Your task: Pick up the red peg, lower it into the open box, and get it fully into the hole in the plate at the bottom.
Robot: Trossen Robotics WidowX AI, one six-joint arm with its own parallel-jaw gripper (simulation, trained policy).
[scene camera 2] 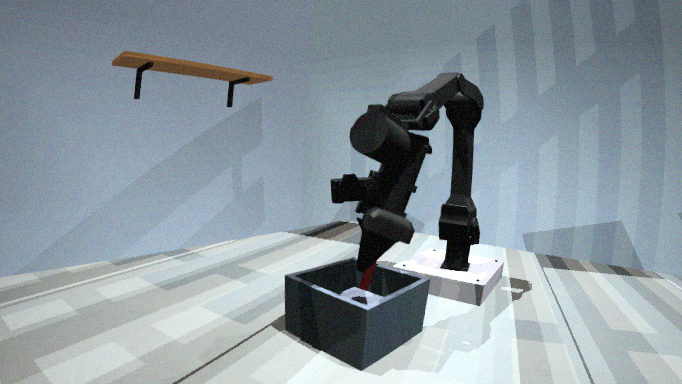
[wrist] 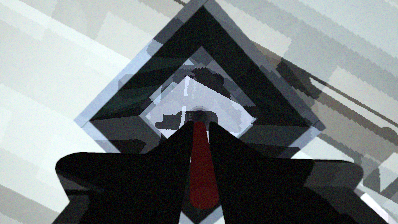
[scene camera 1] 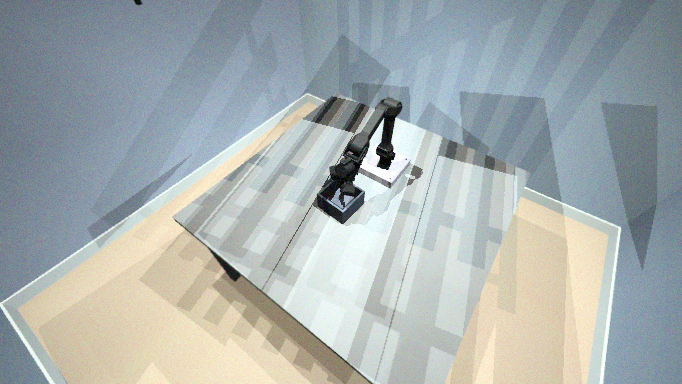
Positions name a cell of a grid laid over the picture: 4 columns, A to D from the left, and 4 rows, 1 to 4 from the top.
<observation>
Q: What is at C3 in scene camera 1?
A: A dark box.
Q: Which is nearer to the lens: the red peg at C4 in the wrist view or the pale plate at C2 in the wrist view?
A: The red peg.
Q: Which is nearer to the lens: the red peg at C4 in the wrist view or the dark box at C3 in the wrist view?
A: The red peg.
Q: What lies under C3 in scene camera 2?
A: My gripper.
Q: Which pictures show the dark box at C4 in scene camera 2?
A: Scene camera 2, the wrist view and scene camera 1: all of them.
</observation>
